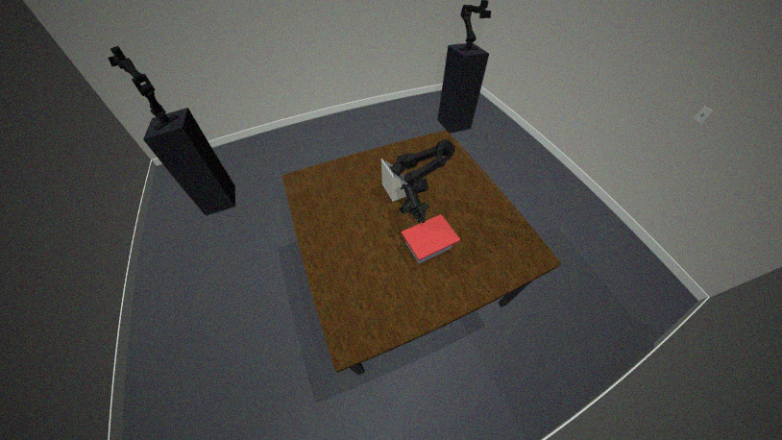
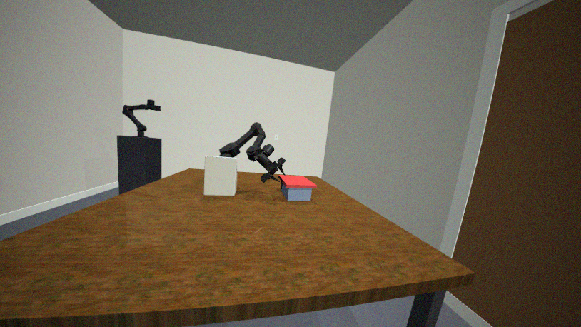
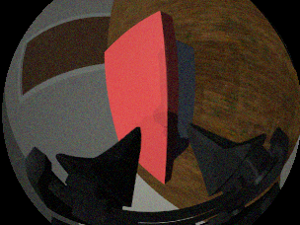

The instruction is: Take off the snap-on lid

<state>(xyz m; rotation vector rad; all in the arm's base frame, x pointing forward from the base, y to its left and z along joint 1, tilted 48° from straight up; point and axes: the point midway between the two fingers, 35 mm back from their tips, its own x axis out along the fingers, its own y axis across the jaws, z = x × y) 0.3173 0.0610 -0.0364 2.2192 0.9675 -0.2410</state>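
My gripper tip is 90 mm short of the lid, 10 mm to the right of it and 10 mm above it. The rest, counted from my gripper tip: storage box 90 mm ahead, 50 mm below, 10 mm to the left.
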